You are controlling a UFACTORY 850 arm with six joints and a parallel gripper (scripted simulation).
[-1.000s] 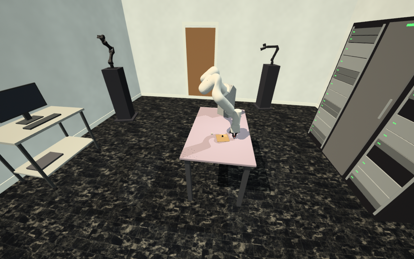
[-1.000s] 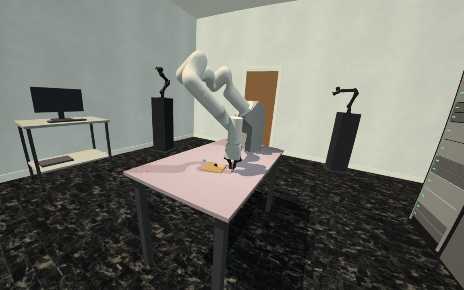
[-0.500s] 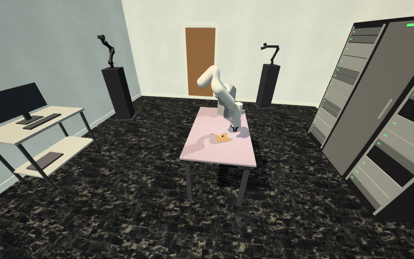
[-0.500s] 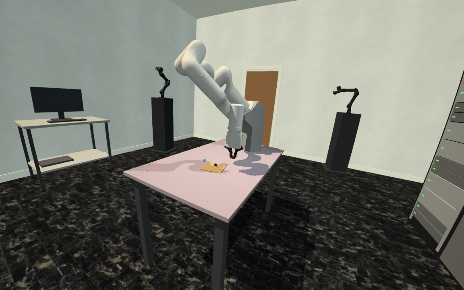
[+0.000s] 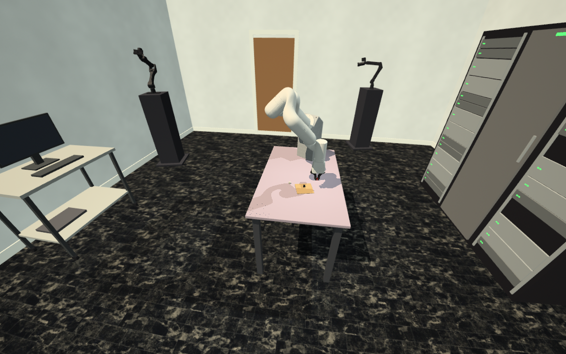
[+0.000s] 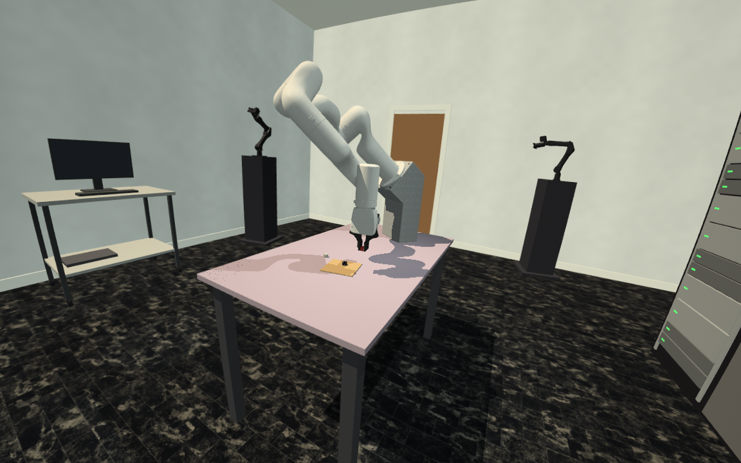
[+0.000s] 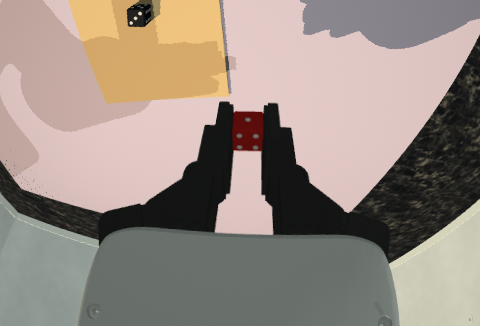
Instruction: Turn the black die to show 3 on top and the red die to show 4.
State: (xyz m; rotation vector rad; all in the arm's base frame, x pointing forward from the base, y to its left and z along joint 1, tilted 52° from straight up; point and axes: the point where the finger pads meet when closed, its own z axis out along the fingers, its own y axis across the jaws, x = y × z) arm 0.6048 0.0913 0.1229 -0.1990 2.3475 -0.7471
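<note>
Now: the mat 2 cm behind my hand, 9 cm to the right of it and 12 cm below it. From my hand the other things lie so: red die (1 cm below); white die (11 cm behind, 20 cm to the right, 11 cm below); black die (5 cm behind, 9 cm to the right, 11 cm below).
</note>
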